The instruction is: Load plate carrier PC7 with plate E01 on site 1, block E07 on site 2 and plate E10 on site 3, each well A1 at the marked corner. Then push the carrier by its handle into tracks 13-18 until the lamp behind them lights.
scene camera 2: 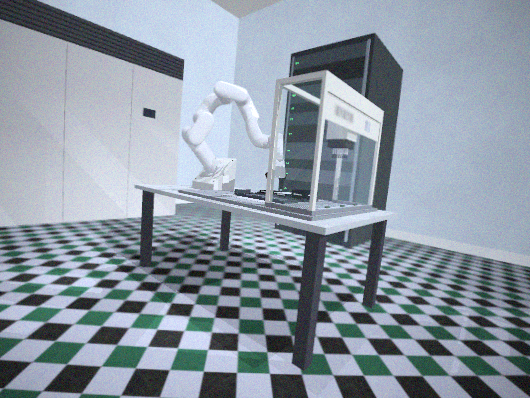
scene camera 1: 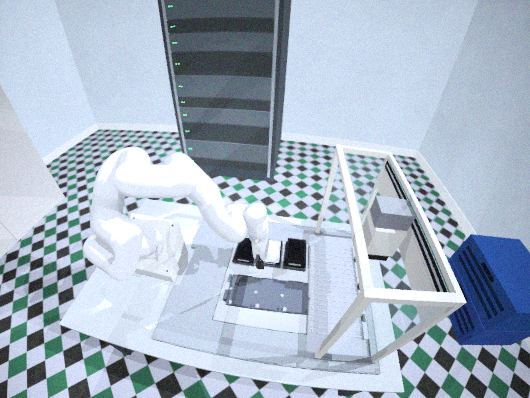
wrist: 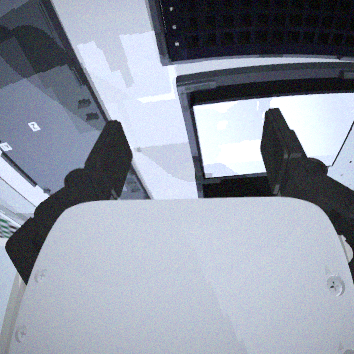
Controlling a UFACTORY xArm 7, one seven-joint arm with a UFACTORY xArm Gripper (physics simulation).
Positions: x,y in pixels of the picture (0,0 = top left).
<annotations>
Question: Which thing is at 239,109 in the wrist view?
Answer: A dark-framed plate with white top.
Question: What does my gripper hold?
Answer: Nothing.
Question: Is my gripper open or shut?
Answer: Open.
</annotations>
